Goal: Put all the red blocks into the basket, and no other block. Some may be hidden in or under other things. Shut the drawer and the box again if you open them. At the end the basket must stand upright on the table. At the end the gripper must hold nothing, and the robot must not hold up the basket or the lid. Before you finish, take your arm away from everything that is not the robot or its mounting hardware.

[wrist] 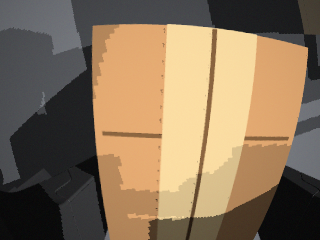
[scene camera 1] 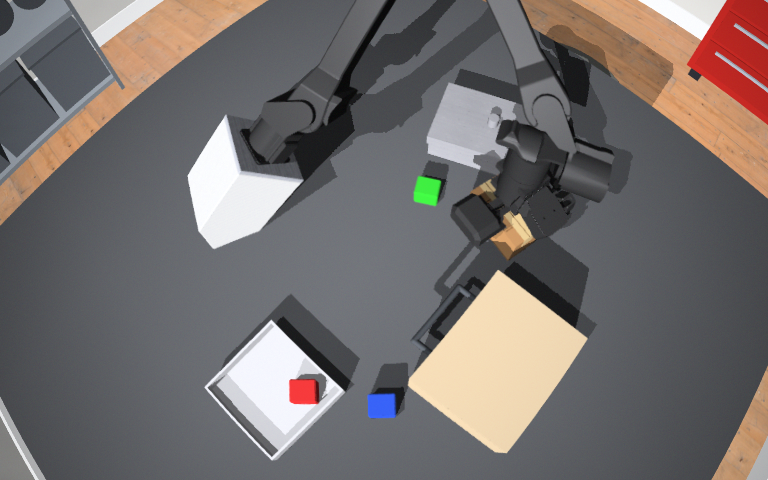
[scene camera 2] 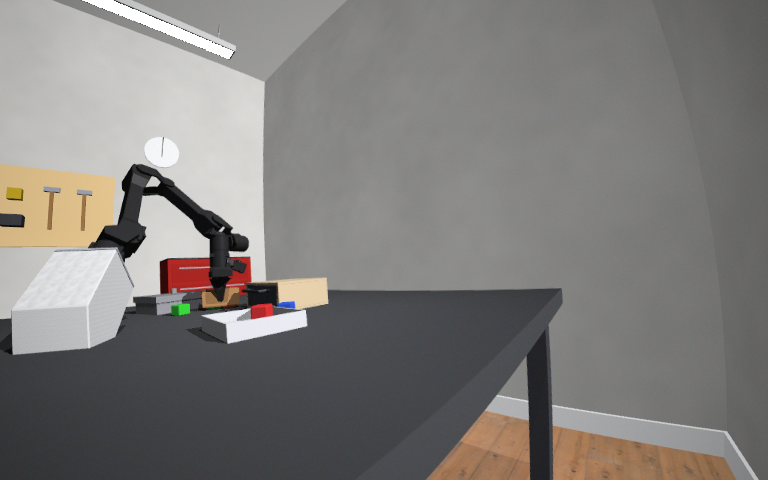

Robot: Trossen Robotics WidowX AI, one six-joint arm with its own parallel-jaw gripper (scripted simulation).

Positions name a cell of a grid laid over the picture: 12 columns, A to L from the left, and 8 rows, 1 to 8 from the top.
Labels:
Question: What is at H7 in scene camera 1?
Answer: A beige drawer cabinet.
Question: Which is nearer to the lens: the knobbed lid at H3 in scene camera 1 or the wooden box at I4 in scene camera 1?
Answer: The wooden box.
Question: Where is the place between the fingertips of my gripper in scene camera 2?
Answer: D6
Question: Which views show my gripper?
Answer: The wrist view, scene camera 1 and scene camera 2: all of them.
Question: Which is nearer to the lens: the knobbed lid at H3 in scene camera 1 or the red block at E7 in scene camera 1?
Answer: The red block.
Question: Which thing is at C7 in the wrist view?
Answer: My gripper.

